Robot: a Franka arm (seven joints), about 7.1 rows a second.
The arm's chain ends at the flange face. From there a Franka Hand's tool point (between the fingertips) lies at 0.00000 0.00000 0.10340 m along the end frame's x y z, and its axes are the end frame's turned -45 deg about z.
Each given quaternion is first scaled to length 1.
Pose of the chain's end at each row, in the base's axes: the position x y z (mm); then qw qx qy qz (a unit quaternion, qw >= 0):
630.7, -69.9, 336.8, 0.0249, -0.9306, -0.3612, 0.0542
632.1, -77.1, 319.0, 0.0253, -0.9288, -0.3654, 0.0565
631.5, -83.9, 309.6, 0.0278, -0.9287, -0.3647, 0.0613
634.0, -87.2, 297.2, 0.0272, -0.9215, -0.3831, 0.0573
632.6, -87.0, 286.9, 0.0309, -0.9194, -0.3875, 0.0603
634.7, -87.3, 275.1, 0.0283, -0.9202, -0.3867, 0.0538
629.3, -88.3, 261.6, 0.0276, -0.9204, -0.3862, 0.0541
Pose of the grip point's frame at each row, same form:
618.4, -69.2, 234.1, 0.0437, -0.7215, -0.6898, 0.0405
619.3, -76.5, 216.4, 0.0450, -0.7183, -0.6930, 0.0425
617.6, -83.2, 207.1, 0.0491, -0.7184, -0.6923, 0.0460
620.9, -86.6, 194.6, 0.0471, -0.7048, -0.7066, 0.0425
618.7, -86.0, 184.4, 0.0516, -0.7011, -0.7098, 0.0439
622.2, -86.2, 172.5, 0.0467, -0.7022, -0.7094, 0.0389
616.8, -87.4, 159.0, 0.0462, -0.7026, -0.7090, 0.0394

